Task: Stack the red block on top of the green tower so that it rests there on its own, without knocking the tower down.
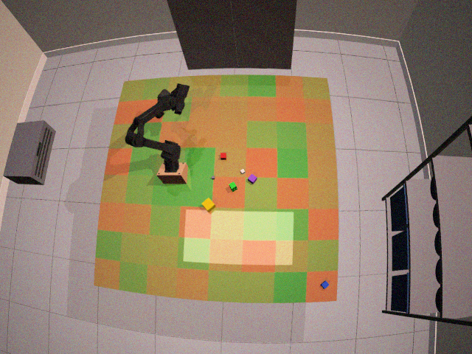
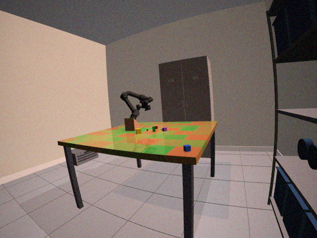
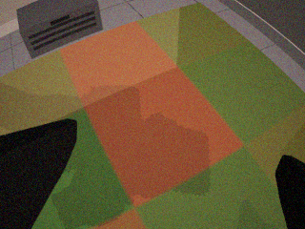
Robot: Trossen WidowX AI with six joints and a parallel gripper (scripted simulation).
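My gripper tip is 33 cm short of the red block, 25 cm to the left of it and 18 cm above it. Also, from my gripper tip: small grey block (36 cm to the right, 28 cm ahead, 19 cm below); then yellow block (51 cm to the right, 26 cm ahead, 17 cm below); then small white block (43 cm ahead, 33 cm to the right, 19 cm below).
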